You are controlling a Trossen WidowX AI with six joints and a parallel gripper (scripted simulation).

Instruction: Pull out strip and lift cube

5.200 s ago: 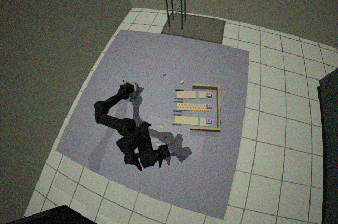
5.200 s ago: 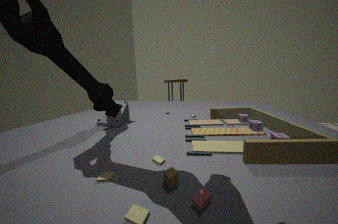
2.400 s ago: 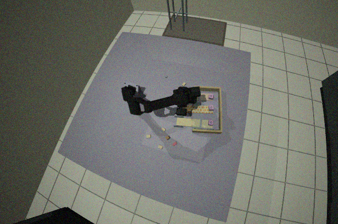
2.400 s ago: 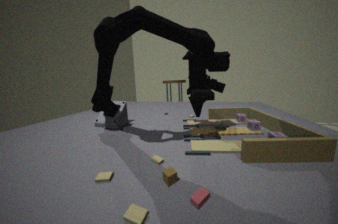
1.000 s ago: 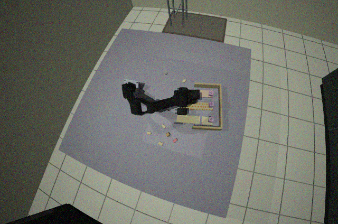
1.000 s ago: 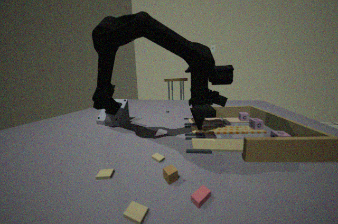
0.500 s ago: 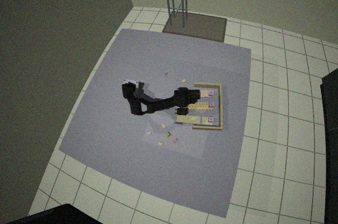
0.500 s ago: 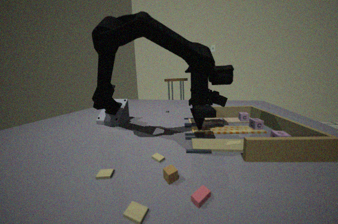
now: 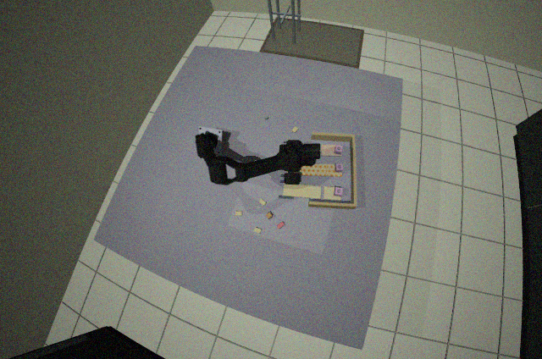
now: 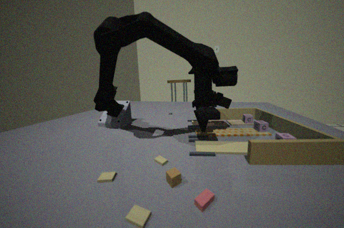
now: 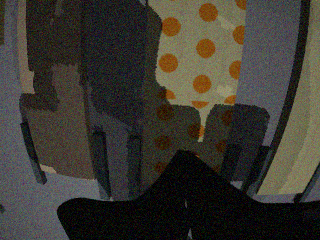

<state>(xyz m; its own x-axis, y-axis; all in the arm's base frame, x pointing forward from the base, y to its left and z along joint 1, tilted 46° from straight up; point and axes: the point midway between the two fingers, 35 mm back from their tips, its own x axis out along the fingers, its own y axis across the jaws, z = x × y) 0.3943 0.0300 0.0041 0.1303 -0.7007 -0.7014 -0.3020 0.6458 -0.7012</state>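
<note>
My gripper tip is 9 cm short of the dotted strip and 3 cm to the right of it. The rest, counted from my gripper tip: pink block 4 cm ahead, 25 cm to the right; tan cube 2 cm behind, 23 cm to the right.
</note>
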